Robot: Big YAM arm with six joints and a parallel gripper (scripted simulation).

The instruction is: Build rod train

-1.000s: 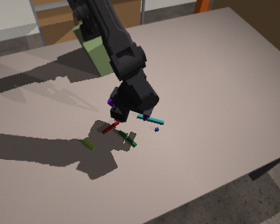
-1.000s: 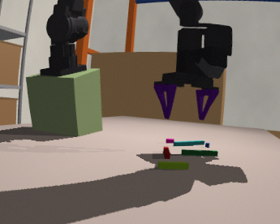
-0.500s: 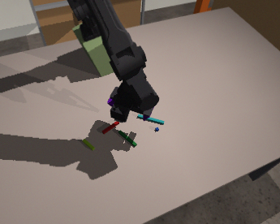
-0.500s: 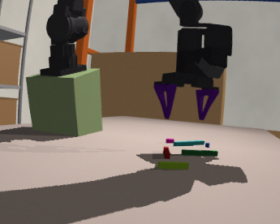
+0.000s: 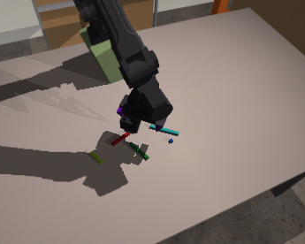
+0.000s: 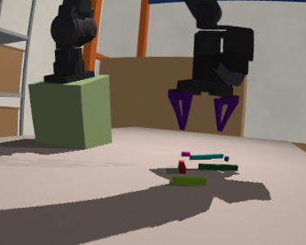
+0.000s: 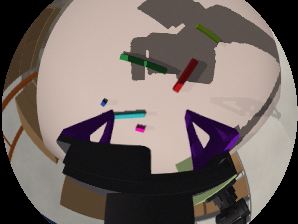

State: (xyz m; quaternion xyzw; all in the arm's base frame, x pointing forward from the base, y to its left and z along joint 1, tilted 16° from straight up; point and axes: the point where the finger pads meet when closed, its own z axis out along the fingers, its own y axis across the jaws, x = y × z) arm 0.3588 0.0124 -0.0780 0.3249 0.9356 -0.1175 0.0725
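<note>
My gripper is now 6 cm past the magenta rod, 7 cm to the right of it and 7 cm above it. Round my hand: red rod: 1 cm behind, 7 cm to the right, 7 cm below; then turquoise rod: 8 cm to the left, 7 cm below; then green rod: 5 cm ahead, 3 cm to the right, 7 cm below.
</note>
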